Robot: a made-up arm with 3 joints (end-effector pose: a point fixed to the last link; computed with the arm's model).
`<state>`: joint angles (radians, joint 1 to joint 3).
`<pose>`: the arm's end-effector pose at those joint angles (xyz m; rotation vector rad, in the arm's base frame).
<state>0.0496 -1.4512 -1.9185</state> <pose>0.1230 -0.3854 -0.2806 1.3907 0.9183 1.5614</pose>
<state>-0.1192 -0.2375 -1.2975</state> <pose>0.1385 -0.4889 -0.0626 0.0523 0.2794 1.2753</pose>
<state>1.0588 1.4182 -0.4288</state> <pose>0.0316 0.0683 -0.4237 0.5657 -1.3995 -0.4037</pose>
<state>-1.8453 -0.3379 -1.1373</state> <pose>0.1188 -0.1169 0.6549 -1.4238 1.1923 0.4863</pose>
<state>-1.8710 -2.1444 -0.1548</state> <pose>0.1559 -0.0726 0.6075 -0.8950 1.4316 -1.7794</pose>
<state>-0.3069 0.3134 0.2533</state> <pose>-0.0607 -0.4478 -0.0188 -0.2631 -0.3474 -0.2012</pose>
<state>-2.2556 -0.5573 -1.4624</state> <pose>0.1598 0.0632 0.6663 -1.3899 1.6345 0.2208</pose>
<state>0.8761 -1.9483 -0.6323</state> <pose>0.1198 -0.1058 -0.3825 1.1762 1.6331 1.2588</pose>
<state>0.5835 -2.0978 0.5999</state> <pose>0.1750 -0.1839 -0.1867 -0.2586 1.9948 0.2319</pose>
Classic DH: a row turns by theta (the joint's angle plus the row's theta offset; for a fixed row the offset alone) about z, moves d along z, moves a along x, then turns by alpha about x. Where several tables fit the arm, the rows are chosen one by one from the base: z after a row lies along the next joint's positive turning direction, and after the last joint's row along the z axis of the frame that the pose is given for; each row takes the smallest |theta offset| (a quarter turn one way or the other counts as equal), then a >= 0, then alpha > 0; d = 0 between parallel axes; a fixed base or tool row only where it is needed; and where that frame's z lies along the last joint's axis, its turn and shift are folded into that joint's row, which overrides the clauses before.
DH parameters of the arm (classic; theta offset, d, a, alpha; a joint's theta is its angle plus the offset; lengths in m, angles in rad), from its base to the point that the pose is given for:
base (fixed): 1.5708 0.1351 0 1.5708
joint 1: -1.5708 0.0746 0.2733 1.5708
joint 2: 1.5708 0.3247 0.0048 1.5708
joint 3: -0.6412 0 -0.1471 3.1416
tool (fixed): -0.6412 0.0334 0 0

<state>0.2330 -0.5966 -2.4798</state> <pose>0.2190 -0.2424 -0.2626 0.8386 -0.0275 2.4419</pose>
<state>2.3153 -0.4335 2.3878</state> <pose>0.1163 0.3100 0.1762 0.6518 2.2611 -0.7649</pose>
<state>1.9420 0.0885 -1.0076</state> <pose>0.0878 0.3933 -0.2176 1.7088 -1.0106 0.5782</pose>
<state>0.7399 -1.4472 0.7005</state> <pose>0.0902 -0.1469 -0.1726 0.0937 1.4767 -0.0327</pose>
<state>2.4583 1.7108 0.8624</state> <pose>0.0609 0.4890 0.2726 -1.9749 -0.0845 2.1845</pose>
